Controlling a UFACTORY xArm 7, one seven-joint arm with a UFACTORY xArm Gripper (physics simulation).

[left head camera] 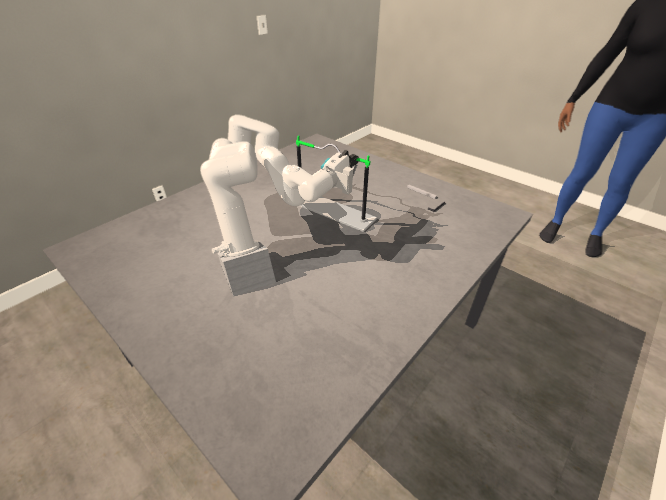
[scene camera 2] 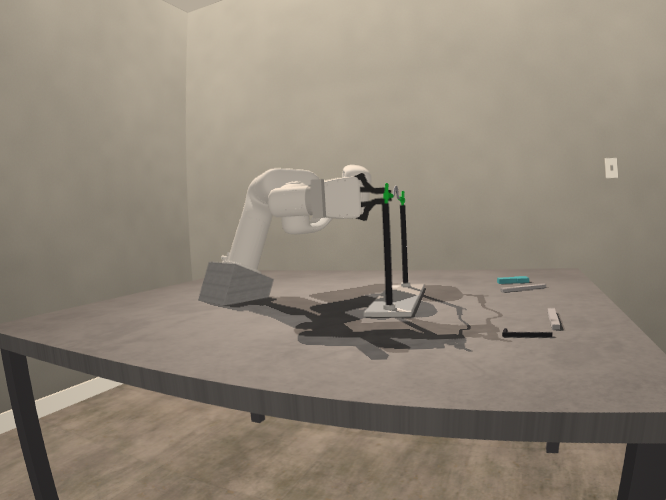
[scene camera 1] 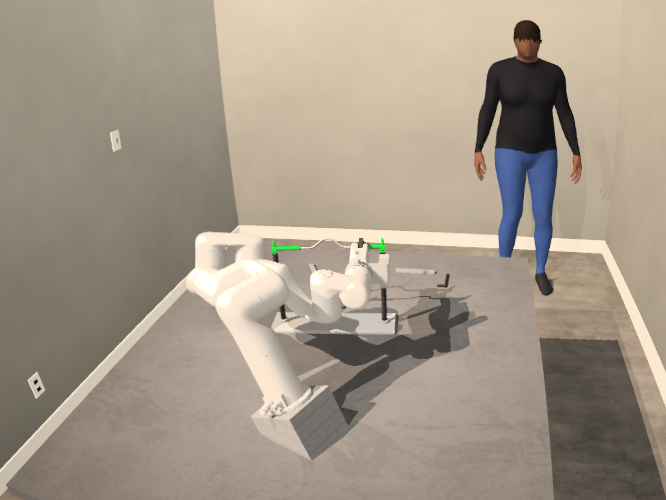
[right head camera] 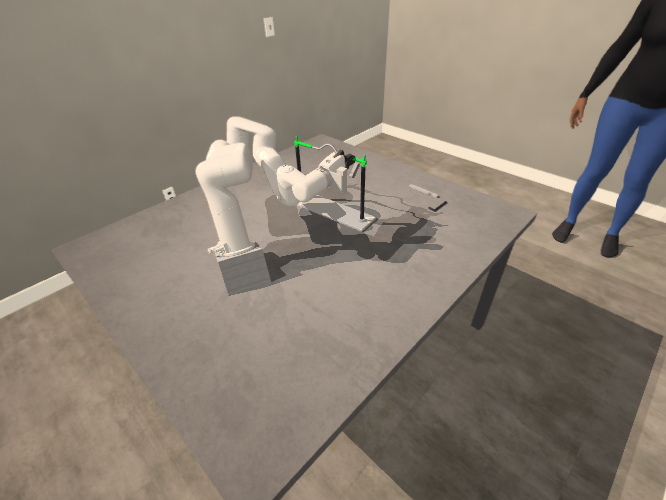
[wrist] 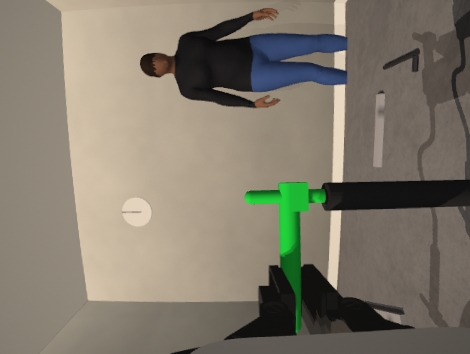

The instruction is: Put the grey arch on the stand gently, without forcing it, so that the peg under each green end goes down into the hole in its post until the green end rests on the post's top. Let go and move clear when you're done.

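Places are measured from the arm's base along level axes (x back, y right, z up), in metres.
Pixels of known places: gripper, fingertip midpoint: [left head camera: 355, 158] [scene camera 2: 390, 195] [scene camera 1: 363, 246] [right head camera: 352, 157] [wrist: 289, 288]; arm's base, origin of the base link: [left head camera: 241, 250] [scene camera 2: 240, 270] [scene camera 1: 288, 401] [right head camera: 237, 250].
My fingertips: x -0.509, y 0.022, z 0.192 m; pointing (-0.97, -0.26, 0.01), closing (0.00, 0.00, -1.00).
Note:
For each thing: its top centre in the pictures, then the offset to it from my fingertips. "spot": a spot on its surface instead.
- nearer green end, surface spot: [wrist: 295, 196] [scene camera 2: 383, 195] [scene camera 1: 382, 248] [right head camera: 363, 163] [left head camera: 367, 163] spot: dx -0.006, dy +0.057, dz -0.002 m
- farther green end, surface spot: [scene camera 2: 402, 198] spot: dx +0.059, dy -0.224, dz -0.001 m
- far post, middle of its top: [scene camera 2: 402, 208] [scene camera 1: 275, 256] dx +0.075, dy -0.262, dz -0.030 m
- white bar, middle of its top: [scene camera 2: 553, 315] [wrist: 376, 131] [scene camera 1: 415, 270] [right head camera: 423, 189] [left head camera: 421, 190] dx -0.389, dy +0.059, dz -0.265 m
- black L-shaped piece, middle of its top: [scene camera 2: 527, 330] [wrist: 397, 67] [left head camera: 436, 204] dx -0.345, dy +0.178, dz -0.267 m
- teal bar, middle of its top: [scene camera 2: 512, 277] dx -0.230, dy -0.440, dz -0.260 m
The grey arch has a thin wavy middle and green ends, the nearer green end [left head camera: 367, 161] [right head camera: 364, 161] [scene camera 1: 382, 246] [scene camera 2: 386, 193] [wrist: 295, 196] and the farther green end [left head camera: 299, 142] [scene camera 1: 274, 247] [scene camera 2: 402, 198]. My gripper [left head camera: 353, 159] [scene camera 2: 383, 195] [wrist: 289, 288] is shut on the arch beside the nearer end. In the wrist view, a short stretch of that end's peg shows, its tip at the mouth of the near black post [left head camera: 365, 193] [scene camera 2: 387, 252] [wrist: 400, 194]; whether it is inside is unclear. The farther end is at the top of the far post [scene camera 1: 282, 309] [scene camera 2: 404, 247]; its peg is too small to see.
The stand's light base [left head camera: 365, 226] [scene camera 1: 349, 324] lies under the arm. Beyond it on the table are a white bar [left head camera: 422, 191] [wrist: 379, 130], a black L-shaped piece [left head camera: 436, 206] [wrist: 415, 60] and a teal bar [scene camera 2: 512, 279]. A person [scene camera 1: 526, 107] stands behind the table.

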